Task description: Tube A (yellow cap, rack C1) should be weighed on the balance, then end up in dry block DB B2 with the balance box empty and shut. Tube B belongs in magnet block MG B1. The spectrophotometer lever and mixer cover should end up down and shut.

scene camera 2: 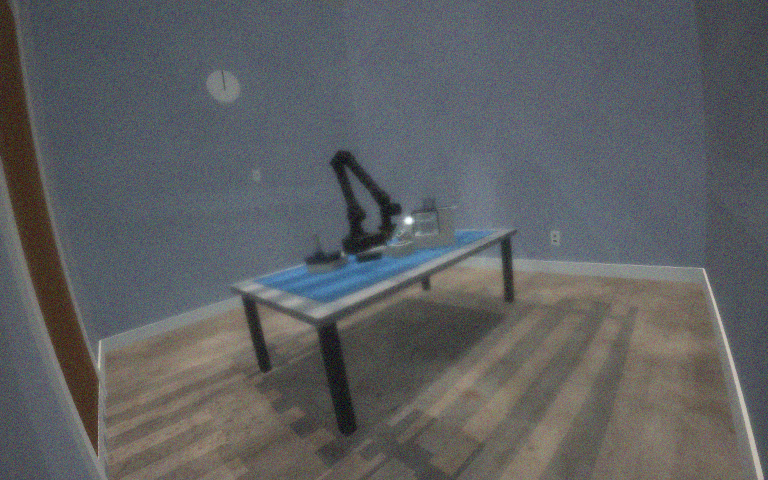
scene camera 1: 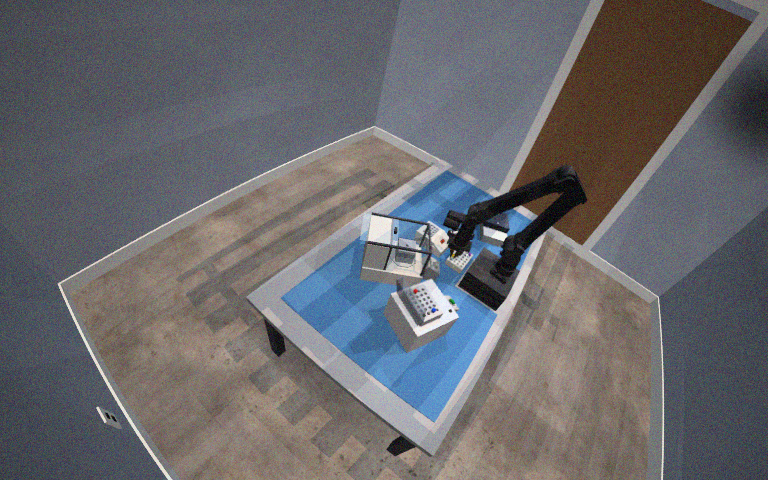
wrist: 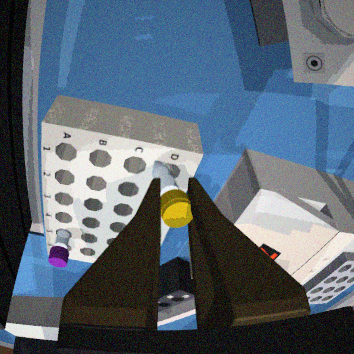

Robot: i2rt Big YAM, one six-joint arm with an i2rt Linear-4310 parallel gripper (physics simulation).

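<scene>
My gripper [wrist: 173,187] [scene camera 1: 454,250] is shut on tube A. Its yellow cap [wrist: 176,207] [scene camera 1: 452,254] sits between the fingers, and its clear body leans away to the upper left in the wrist view. The lower end shows over the white rack [wrist: 80,162] [scene camera 1: 450,264], beside hole D1; I cannot tell whether it touches. A purple-capped tube [wrist: 59,256] stands in rack column A, at the last row. The balance box [scene camera 1: 390,275] has pale walls and a dark frame, with a pan inside. I cannot tell which tube is B.
A white device [wrist: 300,225] [scene camera 1: 434,245] with a red display and a block of holes stands near the rack. A large white box [scene camera 1: 398,322] bears a holed block with red and blue caps. A black-topped box [scene camera 1: 493,233] stands beyond the arm. The arm base [scene camera 1: 488,280] is beside the rack.
</scene>
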